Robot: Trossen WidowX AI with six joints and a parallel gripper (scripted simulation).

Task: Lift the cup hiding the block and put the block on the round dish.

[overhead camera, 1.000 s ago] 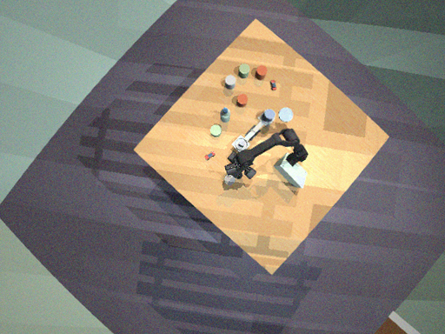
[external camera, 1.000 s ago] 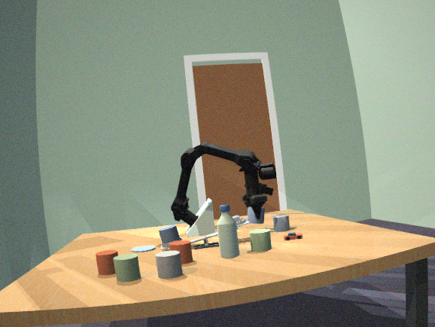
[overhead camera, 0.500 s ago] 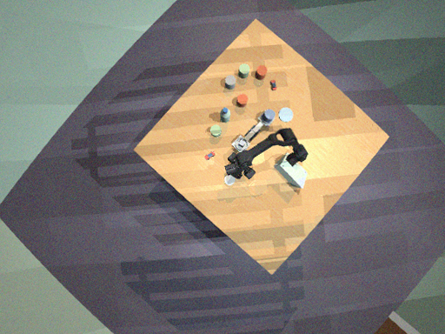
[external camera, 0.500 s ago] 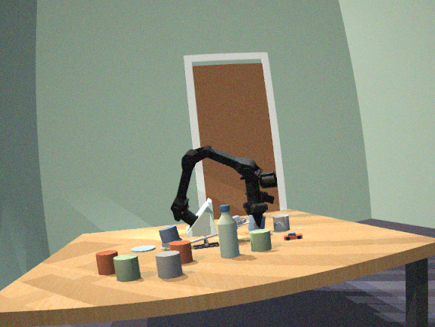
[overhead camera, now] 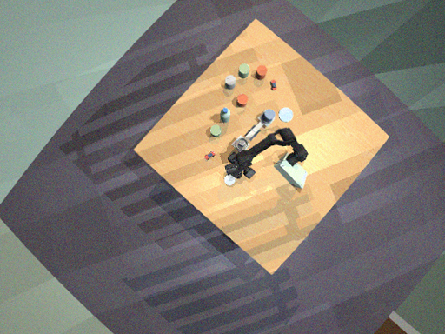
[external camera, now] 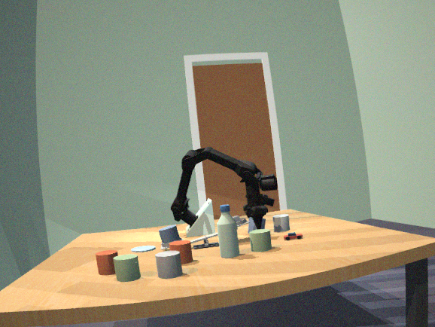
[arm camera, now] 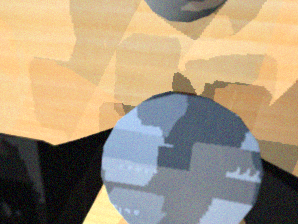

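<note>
The cup lies 2 cm to the left of my gripper tip and 1 cm above it. The rest, counted from my gripper tip: pale round dish: 5 cm ahead, 48 cm to the right, 2 cm below; then bottle: 31 cm ahead, 15 cm to the right, 9 cm above; then small balance: 11 cm ahead, 22 cm to the right.
</note>
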